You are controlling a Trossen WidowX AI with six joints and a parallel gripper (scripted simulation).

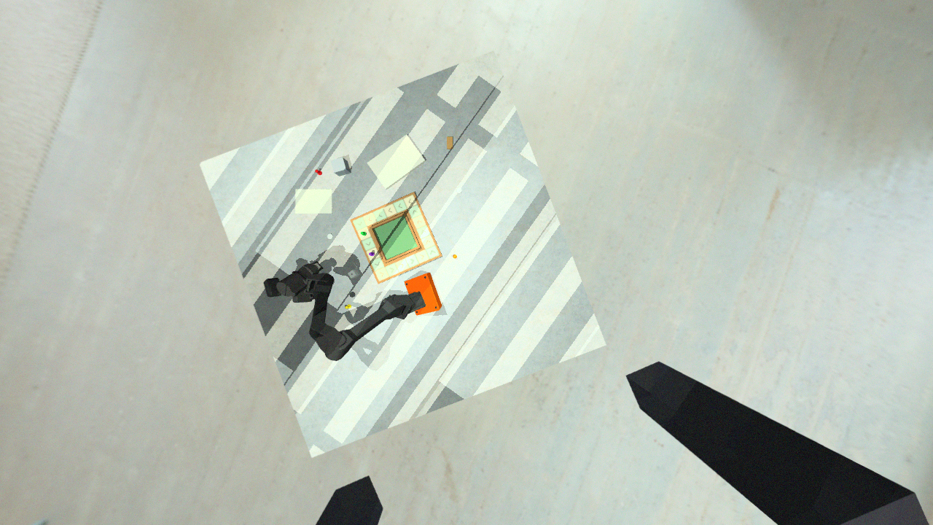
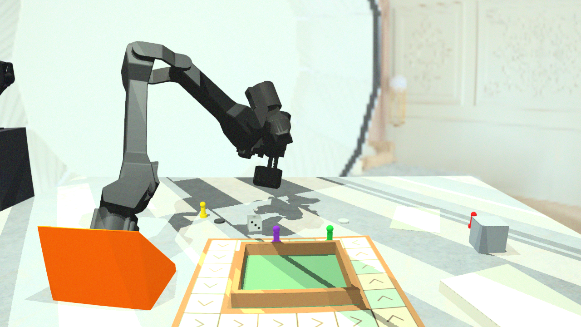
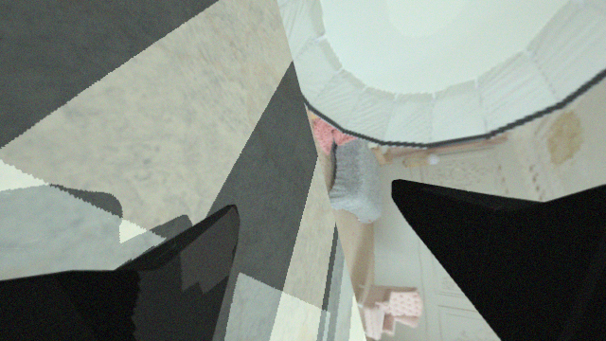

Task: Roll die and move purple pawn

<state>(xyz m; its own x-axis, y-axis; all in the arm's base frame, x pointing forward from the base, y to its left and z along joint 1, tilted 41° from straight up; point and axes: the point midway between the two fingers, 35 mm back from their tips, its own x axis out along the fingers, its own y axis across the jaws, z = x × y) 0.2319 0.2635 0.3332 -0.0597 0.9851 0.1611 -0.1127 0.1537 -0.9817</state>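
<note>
My gripper tip is now 30 mm past the die, 240 mm to the left of it and 80 mm above it. From my gripper tip the other things lie so: purple pawn (10 mm ahead, 340 mm to the right, 60 mm below); black disc (100 mm behind, 200 mm to the right, 90 mm below); yellow pawn (140 mm behind, 170 mm to the right, 70 mm below).
</note>
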